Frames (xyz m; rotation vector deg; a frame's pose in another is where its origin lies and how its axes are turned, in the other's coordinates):
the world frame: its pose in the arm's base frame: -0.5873 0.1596 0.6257 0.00 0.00 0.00
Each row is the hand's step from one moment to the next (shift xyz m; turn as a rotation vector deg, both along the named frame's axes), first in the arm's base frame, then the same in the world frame.
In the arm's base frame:
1: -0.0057 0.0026 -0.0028 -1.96 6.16 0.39
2: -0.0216 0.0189 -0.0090 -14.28 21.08 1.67
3: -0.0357 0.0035 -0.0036 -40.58 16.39 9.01
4: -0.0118 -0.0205 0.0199 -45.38 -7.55 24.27
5: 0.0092 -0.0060 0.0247 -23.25 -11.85 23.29
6: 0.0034 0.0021 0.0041 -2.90 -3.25 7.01
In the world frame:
1: -0.0057 0.0026 -0.0028 -1.96 6.16 0.39
2: -0.0216 0.0189 -0.0090 -14.28 21.08 1.67
3: -0.0357 0.0035 -0.0036 -40.58 16.39 9.01
4: -0.0118 -0.0205 0.0199 -45.38 -7.55 24.27
5: 0.0092 -0.0060 0.0247 -23.25 -11.85 23.29
6: 0.0034 0.0021 0.0041 -2.90 -3.25 7.01

